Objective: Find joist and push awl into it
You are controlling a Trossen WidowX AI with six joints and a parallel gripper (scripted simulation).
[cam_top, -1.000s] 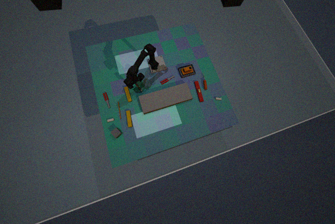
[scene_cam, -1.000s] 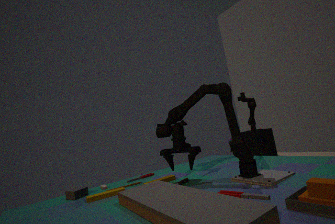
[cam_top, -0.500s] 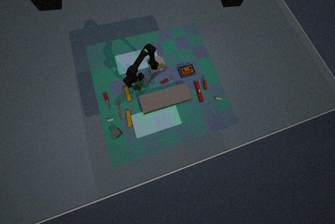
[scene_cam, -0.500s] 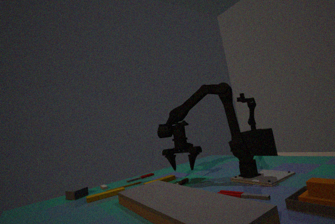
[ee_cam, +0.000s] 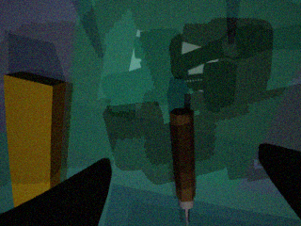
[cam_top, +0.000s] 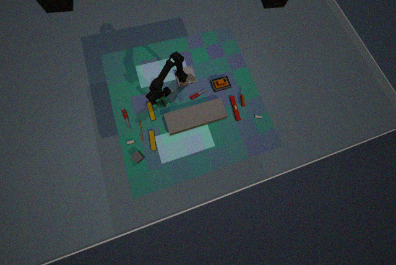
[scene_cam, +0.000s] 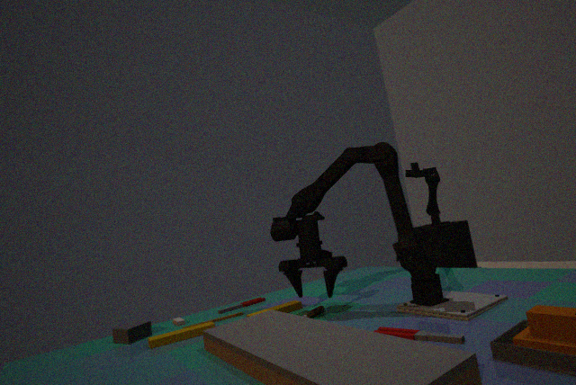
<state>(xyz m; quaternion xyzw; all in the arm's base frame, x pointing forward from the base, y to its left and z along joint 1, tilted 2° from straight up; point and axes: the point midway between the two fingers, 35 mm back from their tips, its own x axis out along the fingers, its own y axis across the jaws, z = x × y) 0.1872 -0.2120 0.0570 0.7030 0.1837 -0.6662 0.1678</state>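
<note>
My gripper tip is now 5 cm short of the brown-handled awl, 3 cm to the right of it and 3 cm above it. From my gripper tip the other things lie so: pencil 23 cm ahead, 20 cm to the right, 4 cm below; then grey block 44 cm ahead, 25 cm to the right, 2 cm below; then grey tray 56 cm to the left, 9 cm behind, 3 cm below.
</note>
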